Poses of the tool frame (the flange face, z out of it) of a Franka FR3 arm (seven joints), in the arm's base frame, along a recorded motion.
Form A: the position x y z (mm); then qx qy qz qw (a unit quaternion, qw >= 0).
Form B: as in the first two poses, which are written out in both.
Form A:
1: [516 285 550 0.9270 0.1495 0.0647 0.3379]
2: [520 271 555 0.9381 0.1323 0.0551 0.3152]
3: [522 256 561 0.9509 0.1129 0.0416 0.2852]
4: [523 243 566 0.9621 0.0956 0.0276 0.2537]
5: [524 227 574 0.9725 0.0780 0.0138 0.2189]
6: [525 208 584 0.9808 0.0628 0.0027 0.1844]
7: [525 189 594 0.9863 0.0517 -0.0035 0.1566]
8: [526 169 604 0.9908 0.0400 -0.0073 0.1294]
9: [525 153 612 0.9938 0.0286 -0.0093 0.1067]
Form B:
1: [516 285 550 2.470 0.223 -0.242]
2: [520 271 555 2.514 0.188 -0.219]
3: [522 256 561 2.573 0.144 -0.194]
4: [523 243 566 2.635 0.102 -0.172]
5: [524 227 574 2.703 0.061 -0.146]
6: [525 208 584 2.772 0.028 -0.123]
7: [525 189 594 2.827 0.009 -0.103]
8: [526 169 604 2.882 -0.004 -0.081]
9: [525 153 612 2.927 -0.012 -0.059]
